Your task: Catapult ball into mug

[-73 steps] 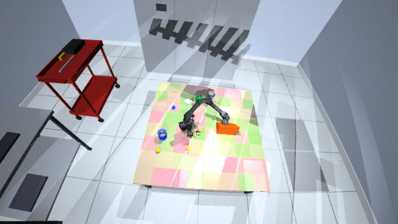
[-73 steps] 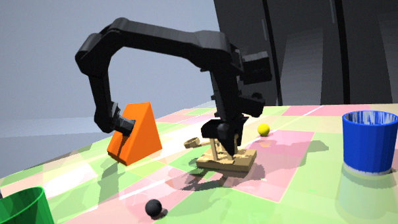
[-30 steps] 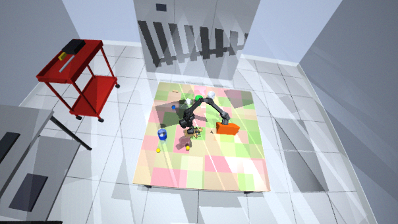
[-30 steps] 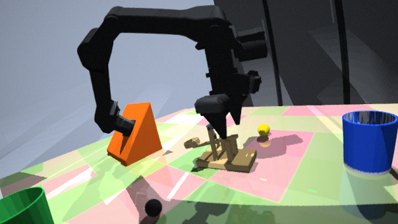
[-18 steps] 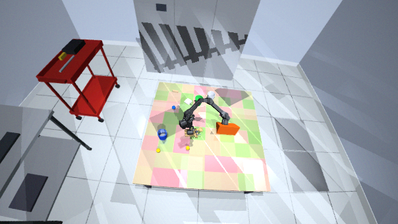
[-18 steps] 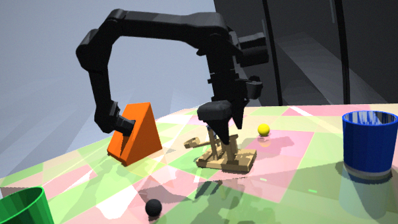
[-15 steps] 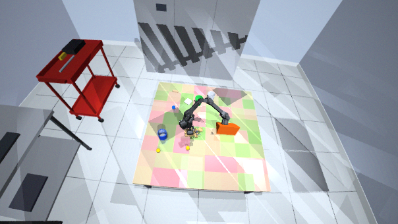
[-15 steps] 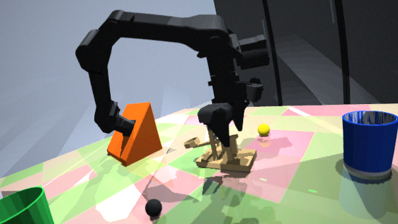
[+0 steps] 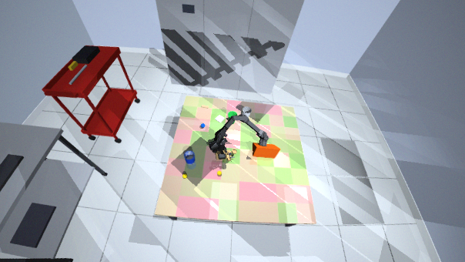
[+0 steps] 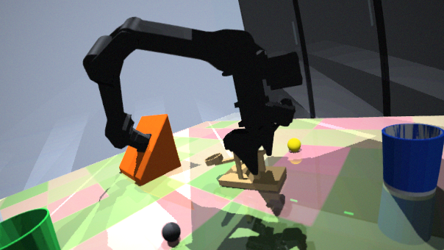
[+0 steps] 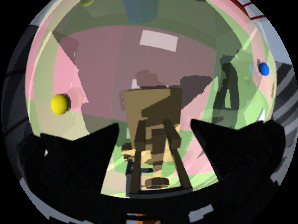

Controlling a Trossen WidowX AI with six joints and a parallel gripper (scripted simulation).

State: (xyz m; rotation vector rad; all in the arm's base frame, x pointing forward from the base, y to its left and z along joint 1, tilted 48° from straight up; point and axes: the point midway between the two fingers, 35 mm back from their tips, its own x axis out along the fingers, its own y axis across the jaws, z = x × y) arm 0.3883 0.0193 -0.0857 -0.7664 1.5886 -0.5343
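My gripper tip is 50 mm past the black ball, 220 mm to the left of it and 30 mm above it. From my gripper tip the other things lie so: wooden catapult: 70 mm behind, 10 mm above; blue mug: 270 mm ahead, 60 mm to the left, 10 mm below; blue ball: 190 mm ahead, 320 mm to the right, 20 mm below.
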